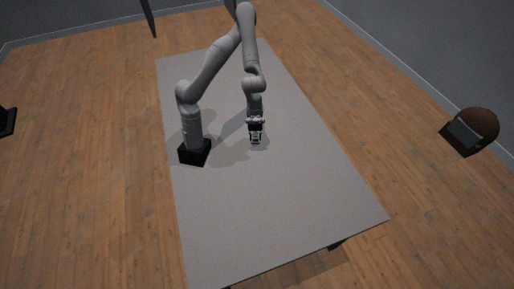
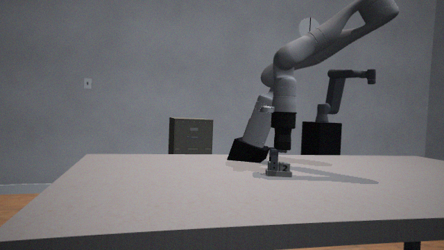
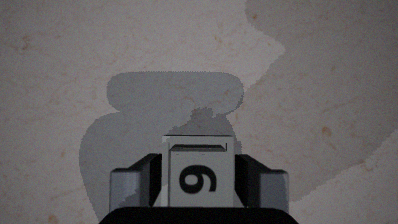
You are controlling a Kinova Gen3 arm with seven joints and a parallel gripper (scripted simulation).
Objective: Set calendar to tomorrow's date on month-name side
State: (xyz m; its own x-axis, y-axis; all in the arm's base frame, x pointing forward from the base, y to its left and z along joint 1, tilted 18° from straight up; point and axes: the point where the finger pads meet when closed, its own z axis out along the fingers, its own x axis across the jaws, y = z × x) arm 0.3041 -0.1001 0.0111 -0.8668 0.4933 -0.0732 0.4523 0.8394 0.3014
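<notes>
Now: the digit cube 1 cm below my hand. From my hand the other things lie so: calendar tray: 1 cm ahead, 2 cm to the left, 3 cm below.
</notes>
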